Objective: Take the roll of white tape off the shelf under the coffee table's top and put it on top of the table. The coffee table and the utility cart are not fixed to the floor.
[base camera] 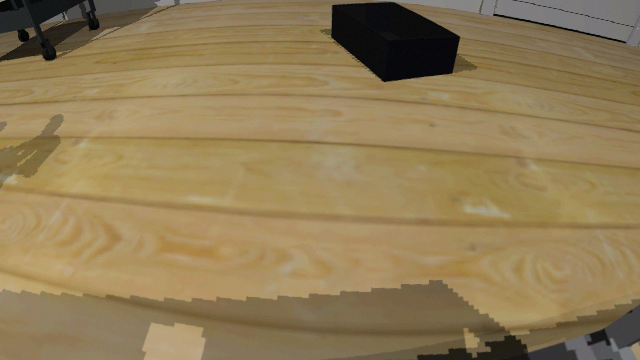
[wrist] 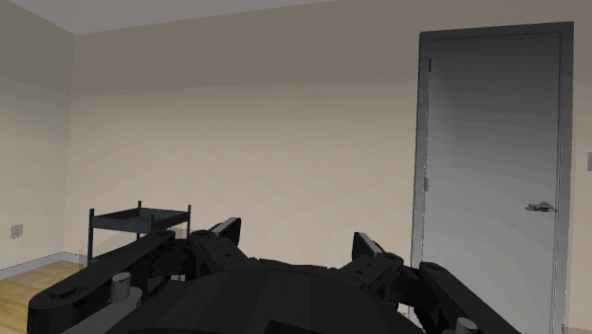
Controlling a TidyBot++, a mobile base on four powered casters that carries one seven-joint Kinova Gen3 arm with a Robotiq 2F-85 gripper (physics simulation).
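Places are measured from the arm's base along level axes (x back, y right, z up), in millimetres.
Pixels of known places: gripper, fingertip midpoint: [wrist: 295, 237].
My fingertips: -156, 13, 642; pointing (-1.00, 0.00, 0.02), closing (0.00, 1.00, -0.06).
Ahead of a thing's pixels: the offset from my fingertips to its middle, as dx, dy, dz. "pt": to the spot under its first point. Level surfaces: height alone.
My gripper [wrist: 295, 237] is open, with its two fingertips wide apart and the far wall showing between them in the wrist view. Nothing is held between the fingers. The roll of white tape and the coffee table do not show in the base camera view or the wrist view. The dark utility cart [wrist: 120, 223] stands at the lower left of the wrist view, well beyond the gripper and partly hidden by the left finger linkage. The cart's lower part {pt -980, -886, -908} [base camera: 34, 27], with legs on casters, also shows at the top left of the base camera view.
A black box {-775, +232, -989} [base camera: 420, 52] lies on the wooden floor {dz -1038} [base camera: 320, 170] ahead, right of centre in the base camera view. A grey door [wrist: 492, 165] with a lever handle is in the far wall [wrist: 280, 150] at the right. Shadows of the robot fall on the floor.
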